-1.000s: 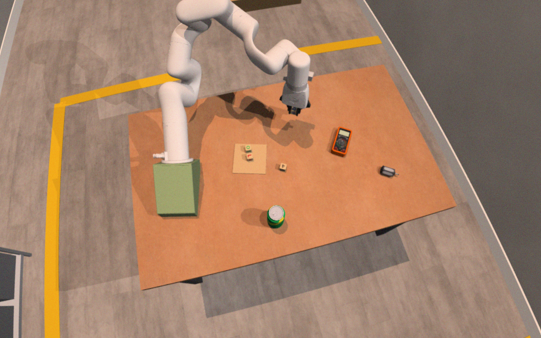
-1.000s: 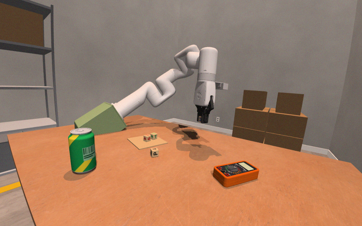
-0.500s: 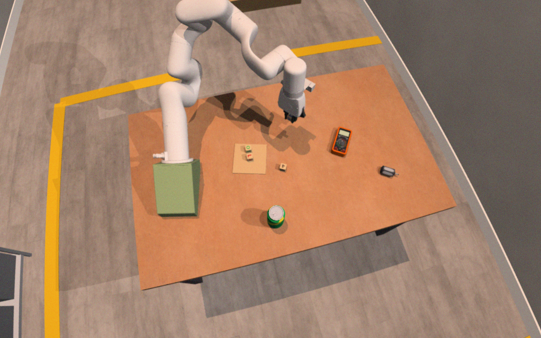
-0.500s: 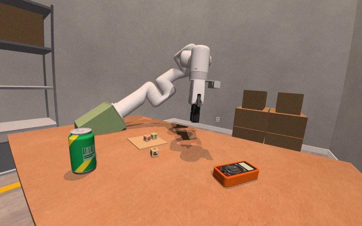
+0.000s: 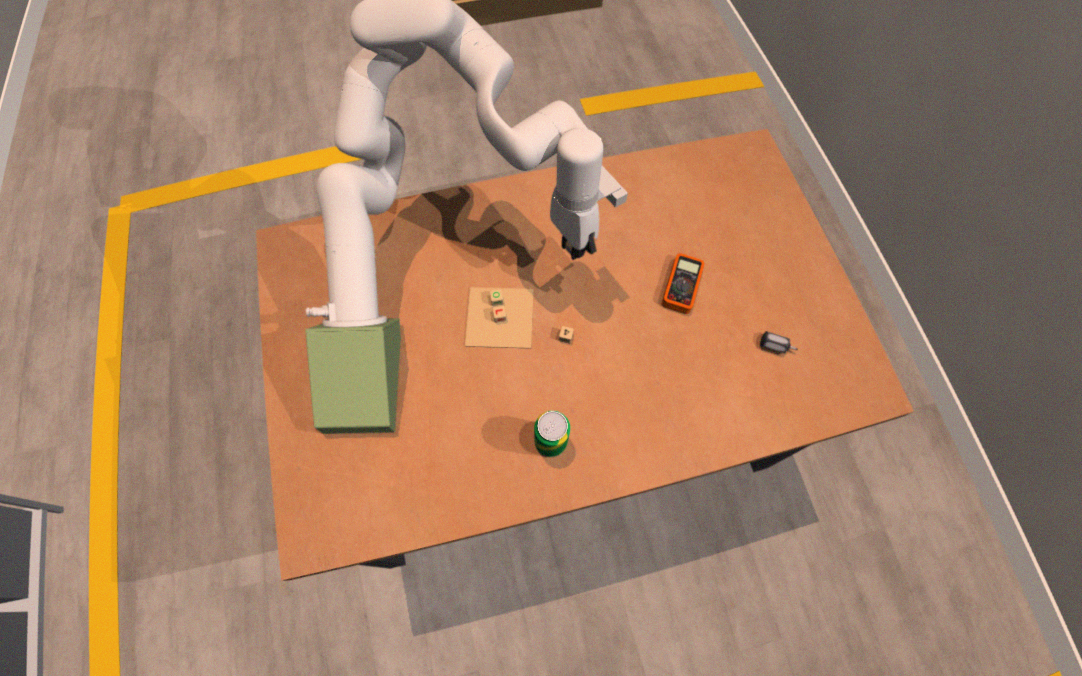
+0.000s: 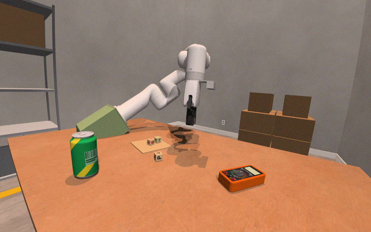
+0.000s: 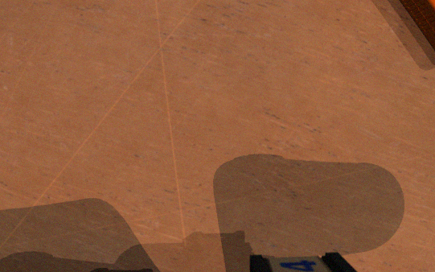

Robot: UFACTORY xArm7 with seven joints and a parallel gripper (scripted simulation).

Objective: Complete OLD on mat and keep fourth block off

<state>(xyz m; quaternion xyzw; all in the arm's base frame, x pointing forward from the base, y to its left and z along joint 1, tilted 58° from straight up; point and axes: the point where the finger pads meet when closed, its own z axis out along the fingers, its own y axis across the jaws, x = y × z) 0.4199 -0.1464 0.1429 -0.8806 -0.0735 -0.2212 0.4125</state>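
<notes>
Right now my hand is 170 mm past the tan mat, 140 mm above it and 60 mm to the left of it. Round my hand: can: 350 mm to the right, 130 mm behind, 80 mm below; then block marked p: 130 mm to the right, 130 mm below, 50 mm behind; then small dark object: 390 mm ahead, 270 mm to the right, 120 mm below.
</notes>
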